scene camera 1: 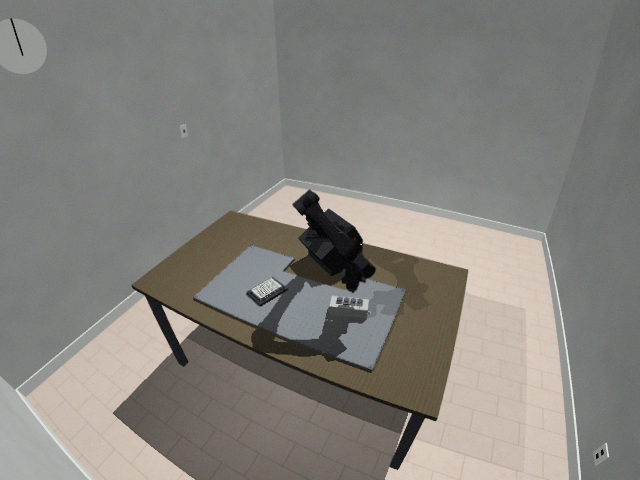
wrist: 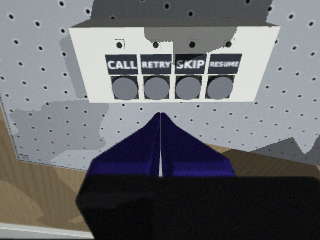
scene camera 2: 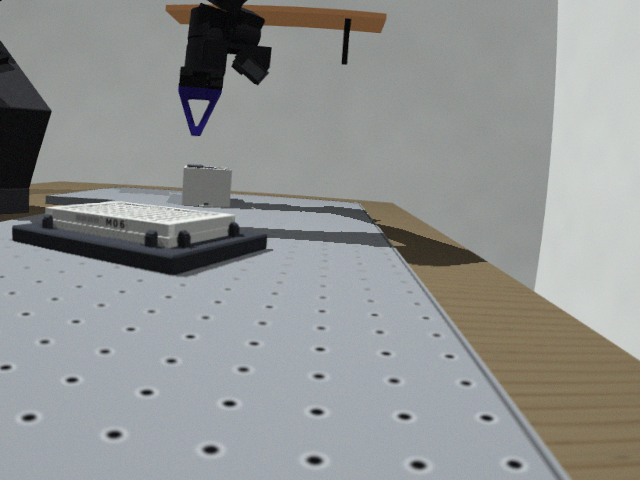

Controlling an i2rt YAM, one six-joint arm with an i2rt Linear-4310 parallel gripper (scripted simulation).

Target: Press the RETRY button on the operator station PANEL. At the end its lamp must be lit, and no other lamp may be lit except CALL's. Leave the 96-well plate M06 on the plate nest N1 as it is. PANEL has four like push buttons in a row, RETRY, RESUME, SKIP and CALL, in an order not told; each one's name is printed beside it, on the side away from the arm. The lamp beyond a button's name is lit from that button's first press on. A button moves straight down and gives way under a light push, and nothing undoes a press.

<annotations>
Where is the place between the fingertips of my gripper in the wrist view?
160, 119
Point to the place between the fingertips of my gripper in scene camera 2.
195, 135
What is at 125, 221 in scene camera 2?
A 96-well plate M06.
</annotations>
